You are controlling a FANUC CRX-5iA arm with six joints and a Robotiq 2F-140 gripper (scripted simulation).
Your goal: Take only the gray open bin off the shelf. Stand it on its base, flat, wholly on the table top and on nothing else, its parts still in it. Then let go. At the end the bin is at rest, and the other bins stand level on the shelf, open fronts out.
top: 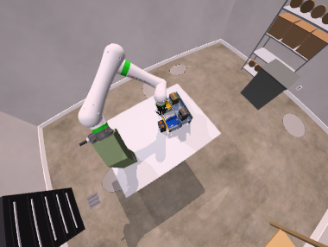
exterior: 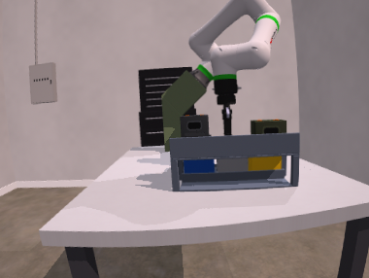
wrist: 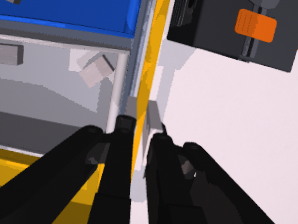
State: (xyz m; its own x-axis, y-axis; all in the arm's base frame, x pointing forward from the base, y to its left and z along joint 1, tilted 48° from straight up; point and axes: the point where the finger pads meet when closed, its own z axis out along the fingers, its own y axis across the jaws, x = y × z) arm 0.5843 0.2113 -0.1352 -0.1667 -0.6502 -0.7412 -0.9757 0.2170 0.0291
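Now: hand 3 cm above the thin yellow strip. Also, from my hand: gray open bin: 10 cm ahead, 2 cm to the right, 5 cm below; then dark box: 7 cm behind, 10 cm to the right, 3 cm below; then blue bin: 8 cm ahead, 13 cm to the right, 5 cm below.
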